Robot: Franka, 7 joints.
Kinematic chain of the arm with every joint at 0, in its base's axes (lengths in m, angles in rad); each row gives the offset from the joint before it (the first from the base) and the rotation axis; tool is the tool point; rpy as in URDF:
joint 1: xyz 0 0 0.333 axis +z
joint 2: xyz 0 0 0 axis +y
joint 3: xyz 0 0 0.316 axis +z
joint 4: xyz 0.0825 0 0 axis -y
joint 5: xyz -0.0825 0 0.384 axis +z
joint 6: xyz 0 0 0 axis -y
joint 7: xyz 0.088 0 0 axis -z
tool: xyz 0 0 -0.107 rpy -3.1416 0 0
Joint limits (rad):
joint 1: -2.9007..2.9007
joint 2: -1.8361..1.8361
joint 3: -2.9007..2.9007
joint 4: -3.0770..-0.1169
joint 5: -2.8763..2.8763
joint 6: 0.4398..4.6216
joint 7: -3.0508..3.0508
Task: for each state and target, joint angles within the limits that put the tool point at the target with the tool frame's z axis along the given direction. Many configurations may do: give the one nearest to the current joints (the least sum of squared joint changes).
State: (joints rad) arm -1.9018 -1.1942 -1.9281 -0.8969 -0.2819 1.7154 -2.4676
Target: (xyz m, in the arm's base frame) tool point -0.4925 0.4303 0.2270 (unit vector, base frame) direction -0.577 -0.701 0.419
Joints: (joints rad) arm -1.8349 -1.7312 -1.7090 -1.6491 0.3687 1.9821 -2.4676
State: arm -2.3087 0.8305 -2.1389 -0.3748 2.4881 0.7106 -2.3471
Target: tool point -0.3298 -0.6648 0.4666 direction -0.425 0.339 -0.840
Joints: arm -1.8906 1.3049 -2.6563 -0.1185 2.0160 1.1032 -2.3471
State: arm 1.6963 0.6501 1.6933 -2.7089 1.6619 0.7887 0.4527
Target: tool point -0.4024 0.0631 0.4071 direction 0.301 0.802 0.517
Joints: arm 1.7393 1.5233 1.4283 -2.4615 1.7964 0.4398 0.4527
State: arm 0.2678 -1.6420 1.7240 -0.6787 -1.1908 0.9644 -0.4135
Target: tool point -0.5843 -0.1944 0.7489 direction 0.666 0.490 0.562
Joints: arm 0.4538 -1.1535 1.5652 -0.1188 -1.3229 1.0540 -0.4135
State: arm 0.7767 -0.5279 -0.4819 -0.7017 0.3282 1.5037 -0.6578
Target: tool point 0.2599 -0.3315 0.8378 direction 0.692 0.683 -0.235
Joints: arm 0.6126 -0.8285 -0.9044 -1.5556 0.4988 1.7252 -0.6578
